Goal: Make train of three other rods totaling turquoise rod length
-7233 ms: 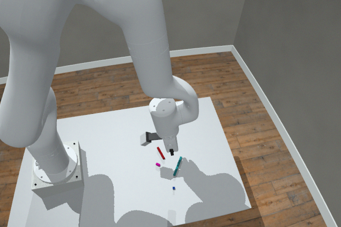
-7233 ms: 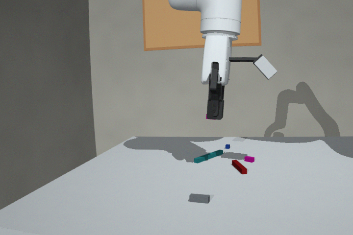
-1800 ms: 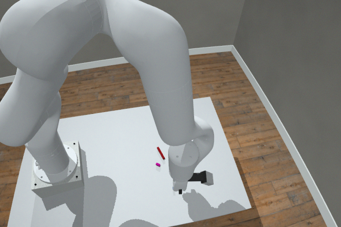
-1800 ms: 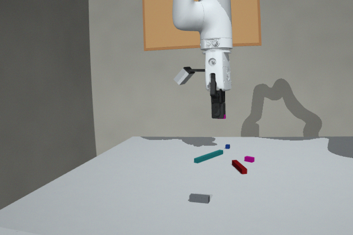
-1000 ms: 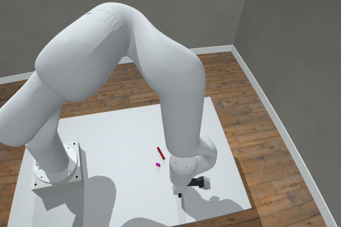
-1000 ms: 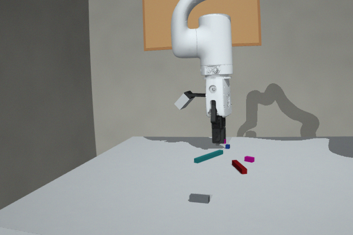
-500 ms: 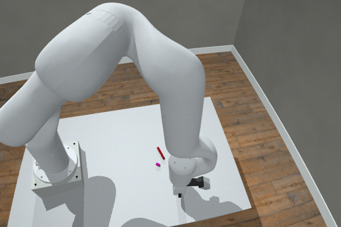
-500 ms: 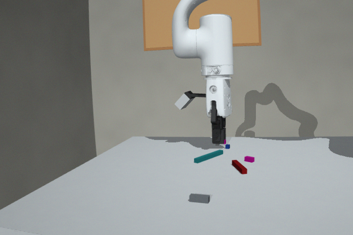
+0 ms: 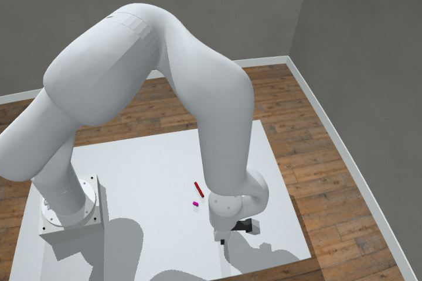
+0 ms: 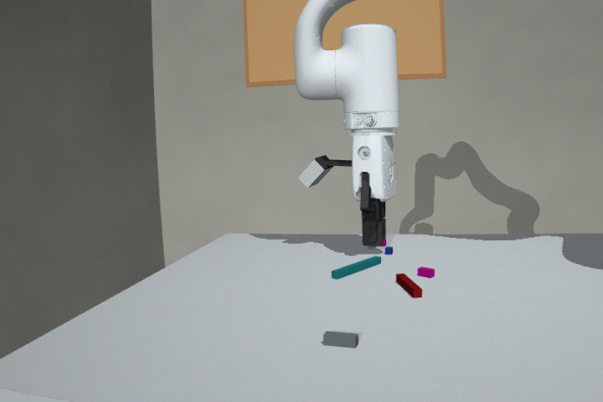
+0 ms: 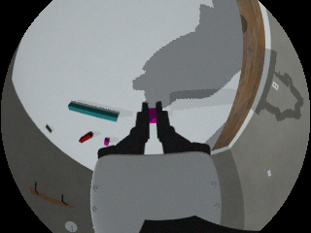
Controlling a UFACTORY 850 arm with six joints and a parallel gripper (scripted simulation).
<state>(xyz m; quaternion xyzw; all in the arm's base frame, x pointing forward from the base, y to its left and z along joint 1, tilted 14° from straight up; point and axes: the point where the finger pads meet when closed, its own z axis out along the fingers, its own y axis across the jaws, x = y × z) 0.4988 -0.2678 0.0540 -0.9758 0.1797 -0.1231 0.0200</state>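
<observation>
Now: the blue rod 2 cm behind my hand, 1 cm to the left of it and 3 cm below it. From my hand the other things lie so: turquoise rod: 4 cm ahead, 10 cm to the left, 3 cm below; grey rod: 7 cm ahead, 35 cm to the left, 3 cm below; red rod: 2 cm behind, 19 cm to the left, 3 cm below.
</observation>
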